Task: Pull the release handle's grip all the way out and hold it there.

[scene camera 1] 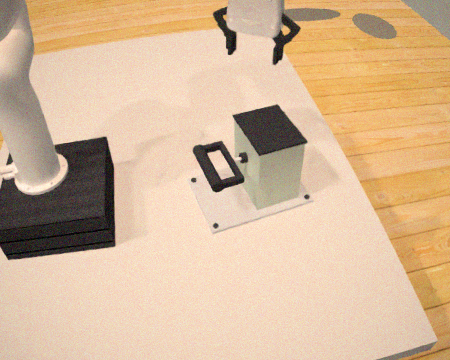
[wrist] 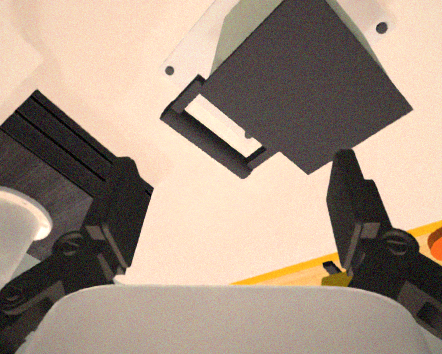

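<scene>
The release handle's grip, a black rectangular loop, stands beside a pale green box with a dark square lid. A short light rod joins the loop to a black collar on the box's side. The box stands on a white base plate with dark bolts. My gripper is open and empty. It hangs above and behind the box in the scene view, apart from the grip. In the wrist view the lid hides part of the loop's inner side.
A black pedestal carries the arm's white base column left of the handle unit. The white table ends at a slanting edge right of the box. Grey discs lie on the wooden floor beyond.
</scene>
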